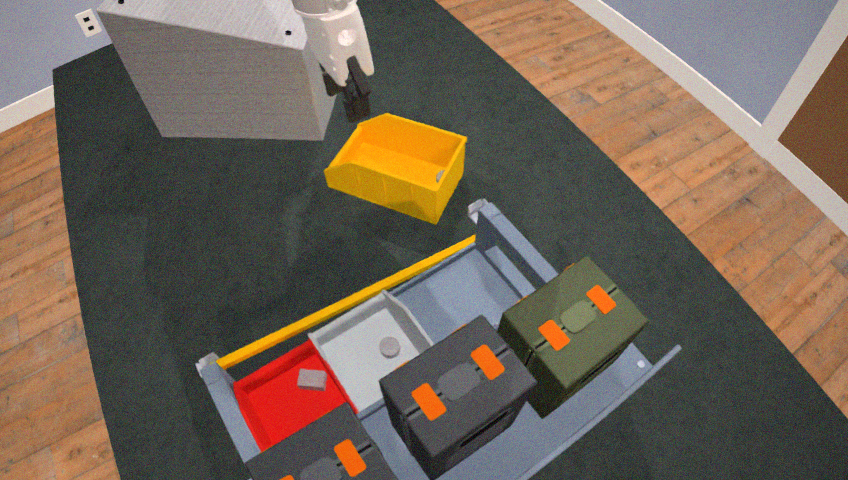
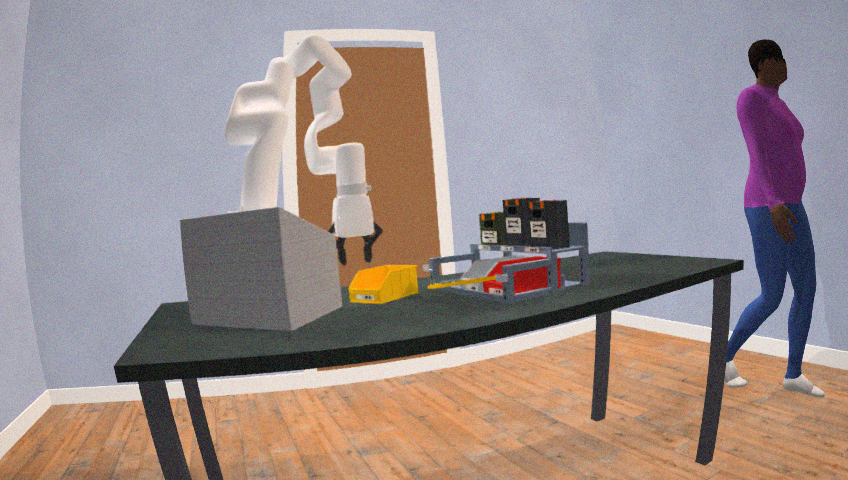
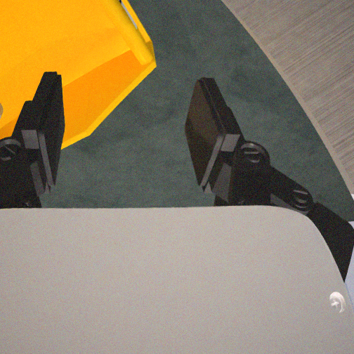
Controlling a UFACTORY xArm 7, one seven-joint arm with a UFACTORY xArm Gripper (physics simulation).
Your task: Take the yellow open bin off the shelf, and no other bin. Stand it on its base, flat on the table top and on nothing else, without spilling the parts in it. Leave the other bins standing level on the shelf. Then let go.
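Frame: origin at the arm's base, x ahead, y left, z up, level; metres.
Seen in the pictures: gripper, fingertip midpoint: (image 1: 348,104) (image 2: 355,263); arm's base at its link origin: (image 2: 256,227).
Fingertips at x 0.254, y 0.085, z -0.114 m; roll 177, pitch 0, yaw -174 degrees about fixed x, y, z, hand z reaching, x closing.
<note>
Offsets run from my fingertips to a thing's top centre. Level surfaces: height alone.
The yellow open bin {dx +0.075, dy +0.032, dz -0.025 m} (image 1: 386,181) (image 2: 383,284) (image 3: 65,30) stands upright on its base on the dark table top {dz -0.100 m} (image 1: 208,237) (image 2: 333,324), apart from the shelf. A small grey part {dx +0.109, dy +0.093, dz -0.087 m} (image 1: 440,176) shows inside it; the rest of its floor is partly hidden. My gripper (image 1: 348,105) (image 2: 355,260) (image 3: 126,99) is open and empty above the table, higher than the bin and near its pedestal-side edge. The red bin {dx +0.366, dy -0.195, dz -0.019 m} (image 1: 279,410) (image 2: 529,278) and the light grey bin {dx +0.345, dy -0.097, dz -0.019 m} (image 1: 357,356) sit side by side on the shelf (image 1: 532,243) (image 2: 508,288), looking level, each with a part inside.
A large grey pedestal block (image 1: 238,89) (image 2: 238,273) stands close beside the gripper. A yellow bar (image 1: 345,302) runs along the shelf front. A green case {dx +0.427, dy +0.050, dz +0.097 m} (image 1: 574,333) and dark cases {dx +0.440, dy -0.068, dz +0.134 m} (image 1: 458,398) stand on the shelf's upper level. A person (image 2: 770,154) stands beyond the table.
</note>
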